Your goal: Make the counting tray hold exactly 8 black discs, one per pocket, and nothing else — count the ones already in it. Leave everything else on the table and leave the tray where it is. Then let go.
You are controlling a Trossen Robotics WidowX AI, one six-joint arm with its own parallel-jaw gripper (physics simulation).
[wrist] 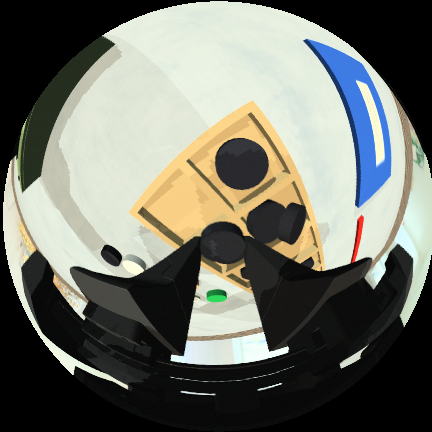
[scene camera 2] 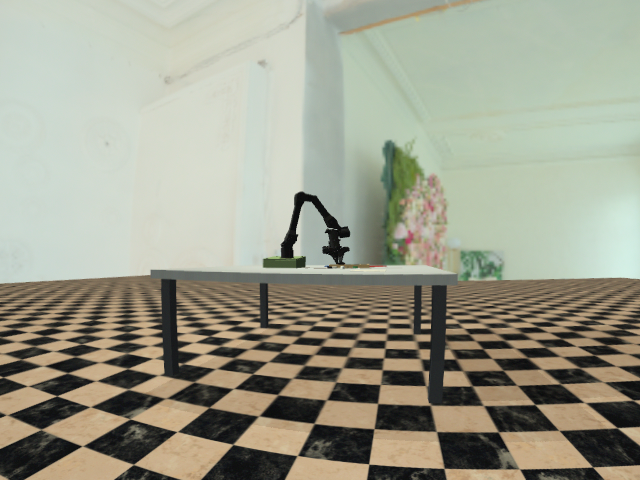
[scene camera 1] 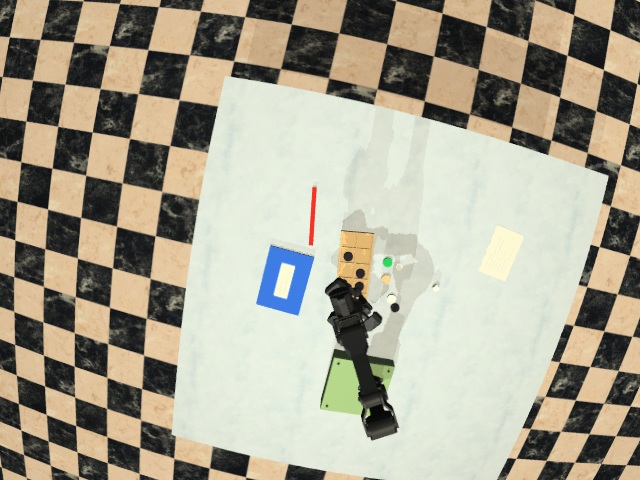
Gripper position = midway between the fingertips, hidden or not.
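Observation:
I can see my gripper [scene camera 1: 357, 291], and the wrist view has my gripper [wrist: 221, 241] in it as well. There is a tan counting tray [scene camera 1: 360, 244] here too; looking from the wrist, I see the tray [wrist: 187, 195] again.

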